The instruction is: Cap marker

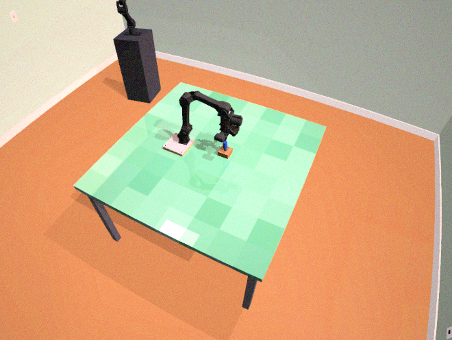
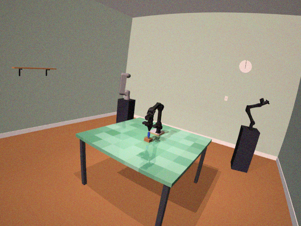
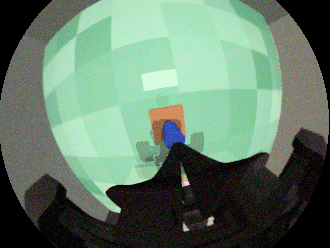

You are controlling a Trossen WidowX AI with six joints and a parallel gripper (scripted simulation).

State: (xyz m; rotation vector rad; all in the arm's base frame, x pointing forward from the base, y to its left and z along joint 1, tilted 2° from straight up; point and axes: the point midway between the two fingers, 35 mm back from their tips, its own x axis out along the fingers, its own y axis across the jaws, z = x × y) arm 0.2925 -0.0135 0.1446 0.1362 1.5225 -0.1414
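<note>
The blue cap is 4 cm below my gripper tip. Round my gripper tip: dark marker 5 cm below.
</note>
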